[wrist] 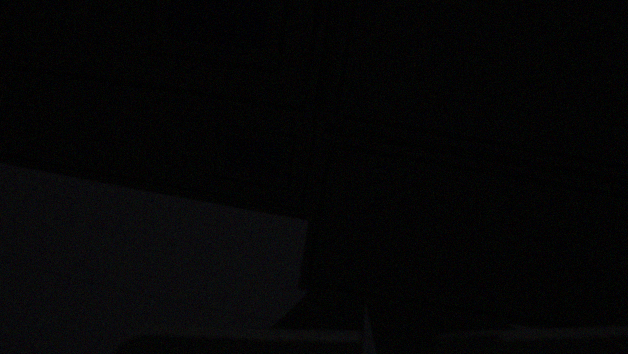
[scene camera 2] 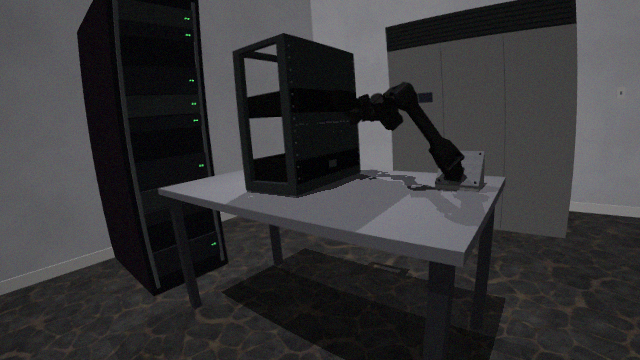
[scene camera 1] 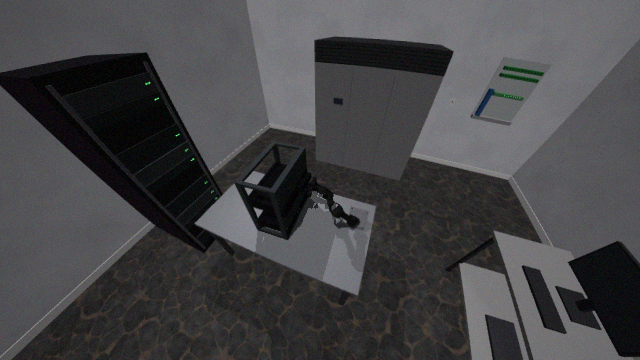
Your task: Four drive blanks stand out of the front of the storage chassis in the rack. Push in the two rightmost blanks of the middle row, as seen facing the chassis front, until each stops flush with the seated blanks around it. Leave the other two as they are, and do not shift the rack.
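Pixels of known places: gripper, fingertip midpoint: [wrist: 362,248] [scene camera 2: 344,113]; arm's base, origin of the base link: [scene camera 2: 454,173] [scene camera 1: 354,220].
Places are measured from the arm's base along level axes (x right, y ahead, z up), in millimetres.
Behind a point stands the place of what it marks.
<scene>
The small open-frame rack [scene camera 1: 281,216] @(z 300, x -381, y 455 mm) [scene camera 2: 288,125] @(z 215, x -385, y 466 mm) stands upright on the table. The storage chassis [scene camera 2: 320,136] @(z 160, x -210, y 474 mm) is a dark front panel in the rack's middle, with a thin broken line of light marks along its upper part. Single drive blanks are too dark and small to tell apart, so how far any stands out cannot be seen. My gripper [scene camera 1: 311,187] @(z 249, x -7, y 500 mm) [scene camera 2: 354,117] @(z 249, x -7, y 500 mm) [wrist: 369,334] is shut and empty, with its tips close to the far end of the chassis front; contact cannot be told. The wrist view is almost black, with a faint grey flat face at lower left.
The white table [scene camera 1: 300,260] @(z -56, x -485, y 279 mm) [scene camera 2: 320,212] @(z -55, x -472, y 254 mm) carries the rack and the arm's base plate [scene camera 1: 361,212] @(z 60, x 66, y -33 mm) [scene camera 2: 474,167] @(z 23, x 29, y -69 mm). A tall server cabinet [scene camera 1: 37,107] [scene camera 2: 97,125] stands behind at left. A grey cabinet [scene camera 1: 370,115] [scene camera 2: 535,125] stands behind the arm.
</scene>
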